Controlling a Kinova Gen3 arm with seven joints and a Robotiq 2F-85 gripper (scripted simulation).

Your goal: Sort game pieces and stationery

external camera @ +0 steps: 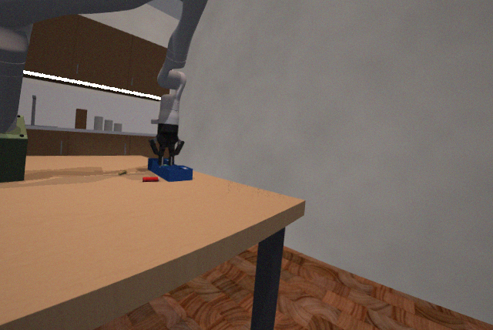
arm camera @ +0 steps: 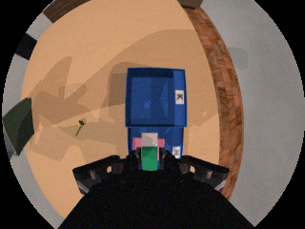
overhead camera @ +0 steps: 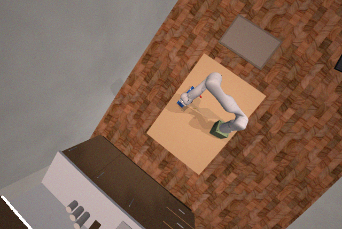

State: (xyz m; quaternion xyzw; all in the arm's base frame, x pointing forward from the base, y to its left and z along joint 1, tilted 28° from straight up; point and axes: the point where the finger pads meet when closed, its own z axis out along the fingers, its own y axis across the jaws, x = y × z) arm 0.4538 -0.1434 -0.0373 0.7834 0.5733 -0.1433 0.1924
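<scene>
Right now the green piece is 20 mm below my hand and 10 mm to the left of it. From my hand the other things lie so: pink block 40 mm below; red piece 110 mm behind, 80 mm to the right, 40 mm below; yellow piece 80 mm to the right, 30 mm below, 20 mm behind.
</scene>
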